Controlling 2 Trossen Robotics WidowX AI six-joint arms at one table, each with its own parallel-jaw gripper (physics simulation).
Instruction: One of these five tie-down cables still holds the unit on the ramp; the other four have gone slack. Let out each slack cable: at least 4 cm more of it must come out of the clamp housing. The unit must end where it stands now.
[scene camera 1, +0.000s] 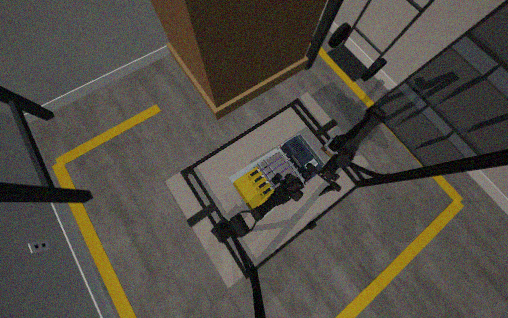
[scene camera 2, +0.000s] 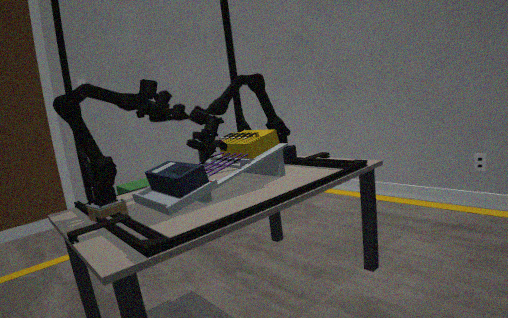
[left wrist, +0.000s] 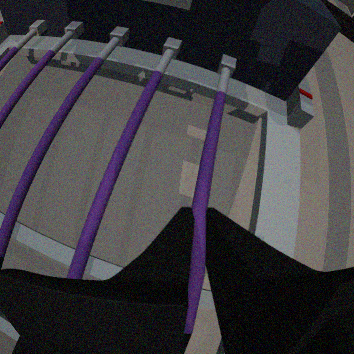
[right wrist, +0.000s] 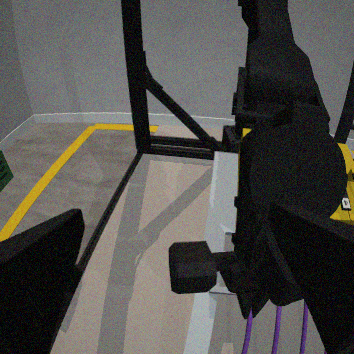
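The dark blue unit (scene camera 1: 299, 151) (scene camera 2: 176, 179) (left wrist: 150, 22) sits low on the grey ramp (scene camera 2: 270, 164) (left wrist: 281, 175). The yellow clamp housing (scene camera 1: 251, 191) (scene camera 2: 257, 145) sits at the ramp's high end. Purple cables run between them to grey ends at the unit. My left gripper (left wrist: 195, 216) (scene camera 2: 203, 160) is shut on the rightmost purple cable (left wrist: 212, 140) of the left wrist view; the cable bends at the fingertips. The neighbouring cable (left wrist: 114, 167) passes left of the fingers. Where the cables enter the housing is hidden in that view. My right gripper (right wrist: 177, 216) (scene camera 2: 185, 114) is open and empty, above the unit.
The left arm stands close before the right gripper in the right wrist view. A green object (scene camera 2: 131, 187) lies behind the unit. Black rails (scene camera 2: 260, 205) border the table. Small grey blocks, one (left wrist: 300, 112) with a red mark, flank the unit.
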